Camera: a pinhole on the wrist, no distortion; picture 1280 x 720 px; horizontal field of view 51.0 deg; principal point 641.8 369.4 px. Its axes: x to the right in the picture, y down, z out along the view. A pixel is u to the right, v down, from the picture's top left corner.
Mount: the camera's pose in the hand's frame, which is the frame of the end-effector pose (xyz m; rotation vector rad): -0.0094 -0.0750 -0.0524 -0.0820 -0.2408 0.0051
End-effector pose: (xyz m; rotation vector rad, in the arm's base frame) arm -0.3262 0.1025 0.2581 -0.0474 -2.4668 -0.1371
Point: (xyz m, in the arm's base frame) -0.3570 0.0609 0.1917
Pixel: 879.6 550.0
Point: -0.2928 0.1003 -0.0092
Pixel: 65.8 519.5
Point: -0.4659 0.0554 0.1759
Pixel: outside the picture
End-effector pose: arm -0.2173 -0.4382 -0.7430 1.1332 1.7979 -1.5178
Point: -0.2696 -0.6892 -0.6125
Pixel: 324.3 66.0
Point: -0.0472 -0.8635 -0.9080
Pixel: outside the picture
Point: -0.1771 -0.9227 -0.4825
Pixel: 38.7 172.8
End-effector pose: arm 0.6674 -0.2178 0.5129 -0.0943 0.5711 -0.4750
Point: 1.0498 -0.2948 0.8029
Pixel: outside the picture
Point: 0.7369 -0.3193 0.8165
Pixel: 795.9 54.6
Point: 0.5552 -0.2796 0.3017
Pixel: behind the camera
